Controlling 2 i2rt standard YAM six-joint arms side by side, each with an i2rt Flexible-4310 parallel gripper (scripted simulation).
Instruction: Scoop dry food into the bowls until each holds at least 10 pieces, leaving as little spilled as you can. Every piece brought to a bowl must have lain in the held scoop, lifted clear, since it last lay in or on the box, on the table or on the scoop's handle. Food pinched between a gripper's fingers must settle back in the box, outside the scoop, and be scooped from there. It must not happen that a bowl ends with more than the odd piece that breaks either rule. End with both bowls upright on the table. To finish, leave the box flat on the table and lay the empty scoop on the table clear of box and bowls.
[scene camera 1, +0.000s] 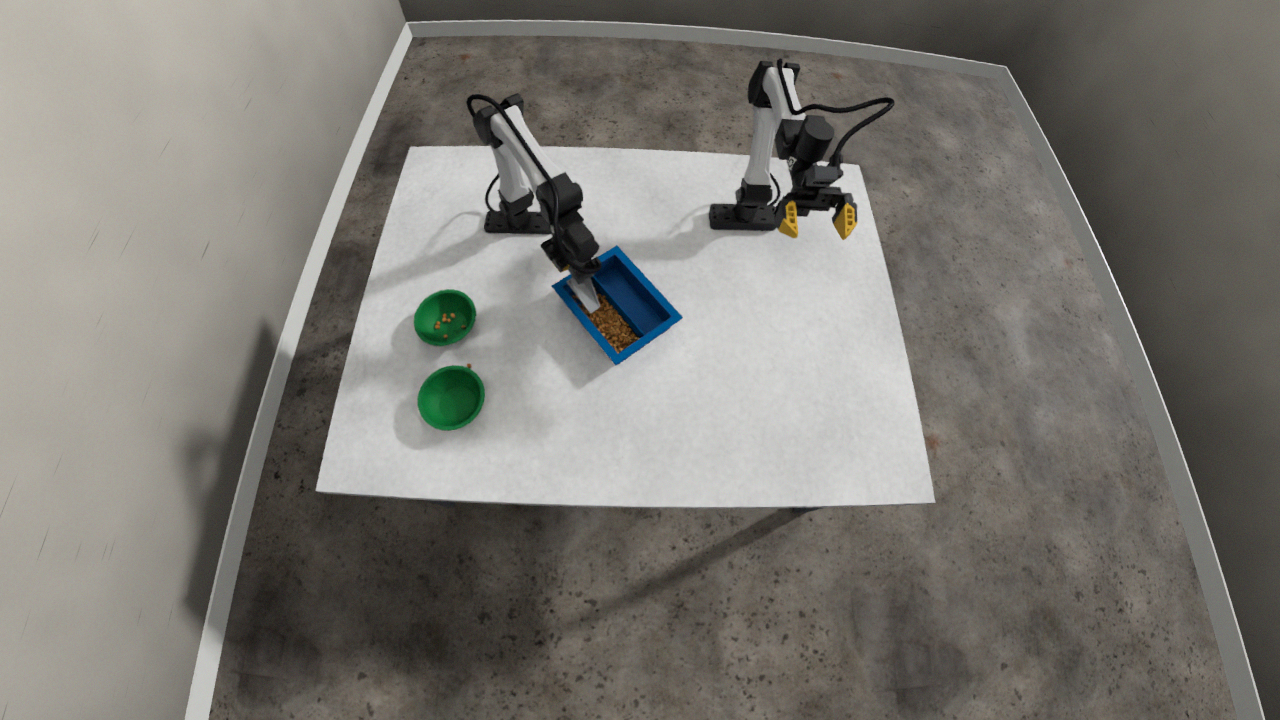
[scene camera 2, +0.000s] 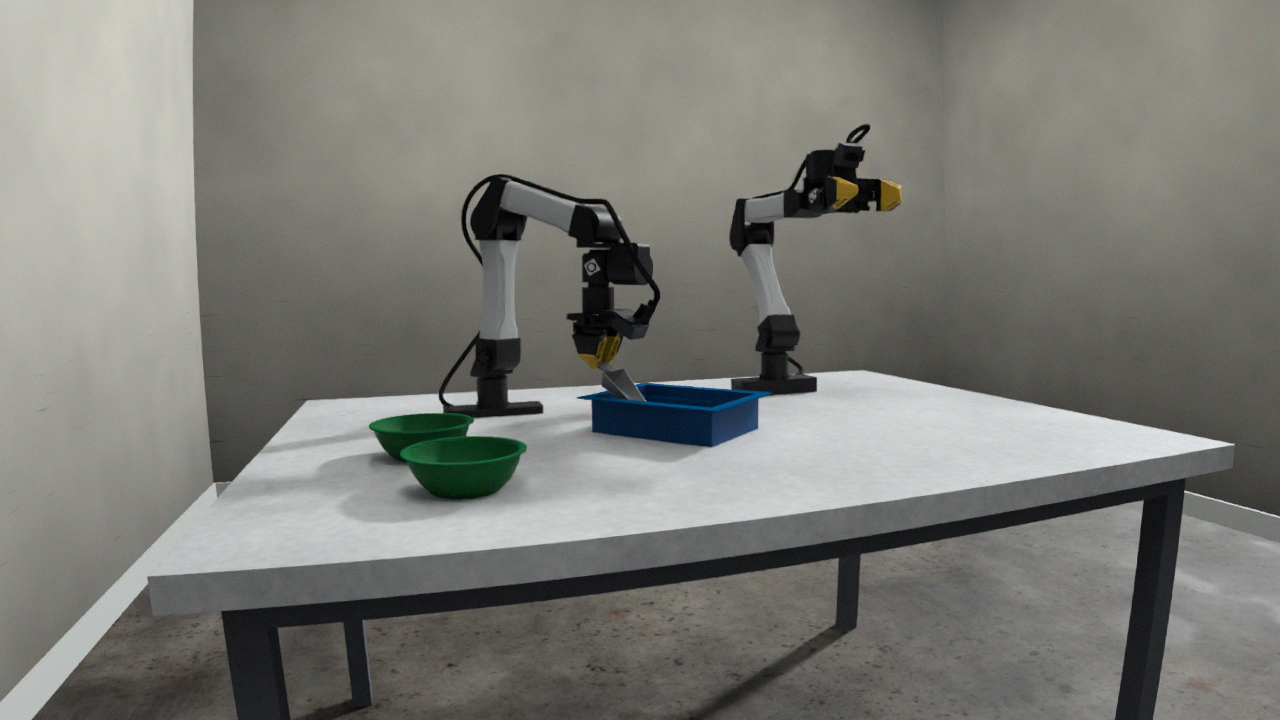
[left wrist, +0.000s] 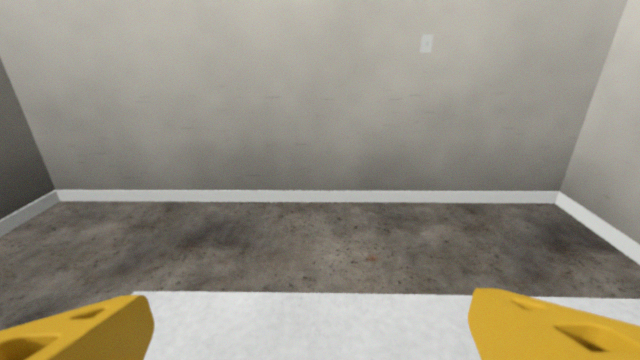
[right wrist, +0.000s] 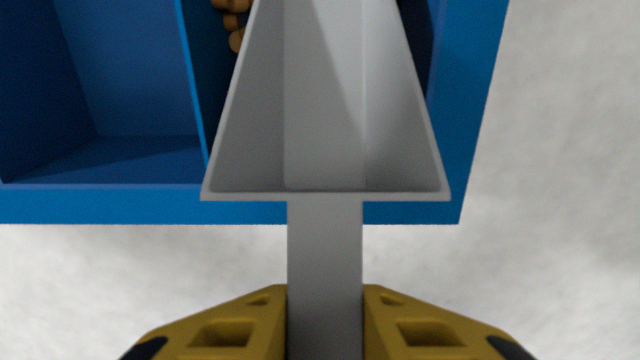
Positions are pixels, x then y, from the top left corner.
Scene:
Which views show the blue box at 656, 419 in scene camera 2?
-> Scene camera 1, scene camera 2 and the right wrist view only.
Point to my right gripper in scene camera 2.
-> At 598, 368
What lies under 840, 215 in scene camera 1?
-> My left gripper.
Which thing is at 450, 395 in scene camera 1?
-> A green bowl.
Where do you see a green bowl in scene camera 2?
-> At 441, 472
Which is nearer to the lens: the grey scoop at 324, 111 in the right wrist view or the blue box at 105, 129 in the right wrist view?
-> The grey scoop.

